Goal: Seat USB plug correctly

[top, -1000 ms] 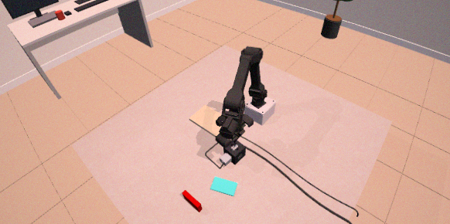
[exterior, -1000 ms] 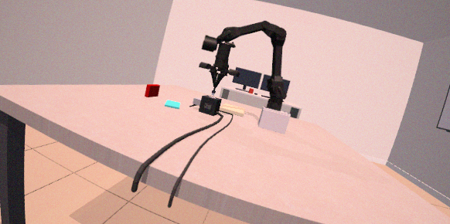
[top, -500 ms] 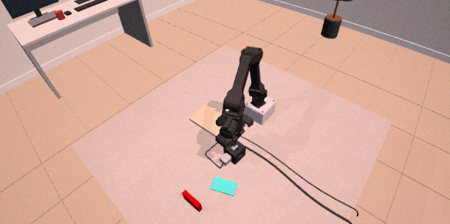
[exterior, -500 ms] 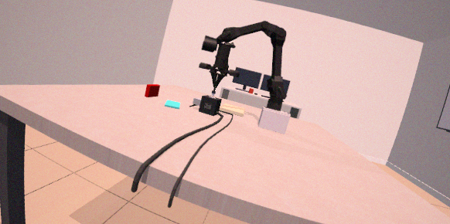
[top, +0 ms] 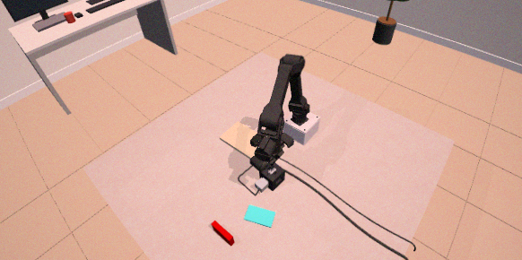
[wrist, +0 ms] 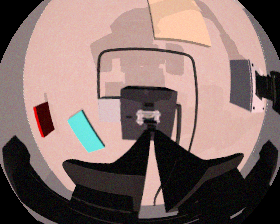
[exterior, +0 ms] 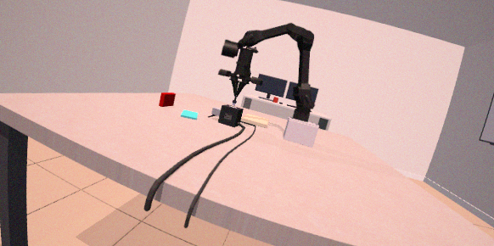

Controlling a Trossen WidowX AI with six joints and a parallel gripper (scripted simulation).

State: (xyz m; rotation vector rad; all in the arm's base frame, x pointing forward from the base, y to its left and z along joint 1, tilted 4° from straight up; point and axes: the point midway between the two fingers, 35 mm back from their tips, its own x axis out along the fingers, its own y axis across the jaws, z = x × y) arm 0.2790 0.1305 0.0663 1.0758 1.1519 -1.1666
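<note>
The USB plug lies 20 mm below my gripper tip. Also, from my gripper tip: cyan card (150 mm ahead, 90 mm to the left, 120 mm below); tan sheet (40 mm behind, 260 mm to the right, 110 mm below); red block (300 mm ahead, 70 mm to the left, 90 mm below).
</note>
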